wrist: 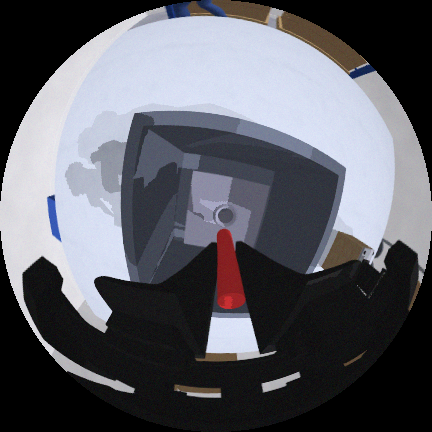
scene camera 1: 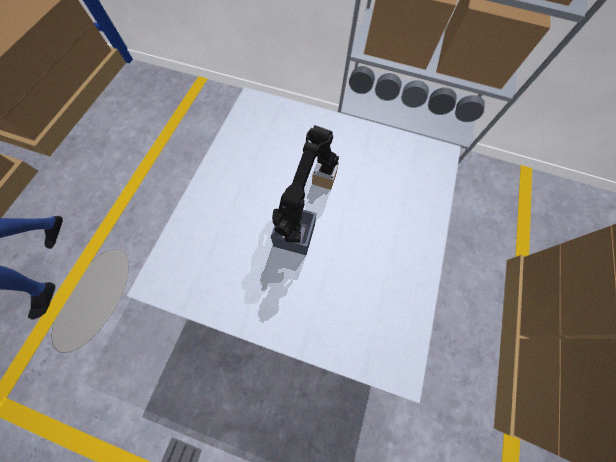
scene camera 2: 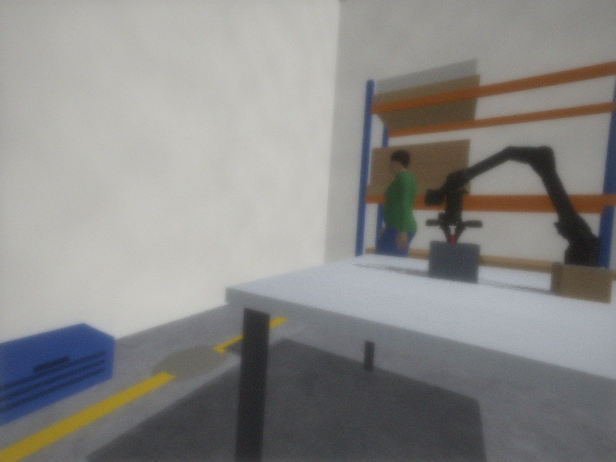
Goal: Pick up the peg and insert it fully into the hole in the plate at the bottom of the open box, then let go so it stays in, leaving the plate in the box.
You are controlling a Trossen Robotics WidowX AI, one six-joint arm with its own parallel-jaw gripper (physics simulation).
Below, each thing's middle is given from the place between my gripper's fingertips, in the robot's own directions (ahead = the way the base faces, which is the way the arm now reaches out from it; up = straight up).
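From my hand: red peg (wrist: 230,294), 10 mm to the left; dark grey box (scene camera 2: 459,262), 60 mm below; pale plate (wrist: 245,200), 90 mm below. By their middles, red peg nearest to my hand of the things named here.
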